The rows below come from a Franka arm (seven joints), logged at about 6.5 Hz.
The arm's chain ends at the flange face. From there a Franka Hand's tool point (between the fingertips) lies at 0.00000 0.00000 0.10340 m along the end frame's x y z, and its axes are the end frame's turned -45 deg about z.
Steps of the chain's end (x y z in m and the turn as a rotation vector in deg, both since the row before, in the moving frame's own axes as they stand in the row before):
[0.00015 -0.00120 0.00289 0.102 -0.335 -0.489]
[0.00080 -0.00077 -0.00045 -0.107 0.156 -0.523]
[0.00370 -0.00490 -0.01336 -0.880 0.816 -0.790]
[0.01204 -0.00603 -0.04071 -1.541 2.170 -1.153]
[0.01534 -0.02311 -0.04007 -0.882 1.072 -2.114]
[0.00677 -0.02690 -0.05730 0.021 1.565 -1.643]
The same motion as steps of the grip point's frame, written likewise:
[0.00065 -0.00130 0.00289 0.309 -0.165 -0.489]
[0.00117 0.00036 -0.00045 -0.186 0.035 -0.523]
[0.00601 0.00132 -0.01338 -1.199 -0.045 -0.790]
[0.01363 0.00898 -0.04082 -2.624 0.445 -1.153]
[0.02748 -0.00301 -0.04010 -1.382 0.134 -2.114]
[0.02586 -0.01229 -0.05734 -1.092 1.121 -1.643]

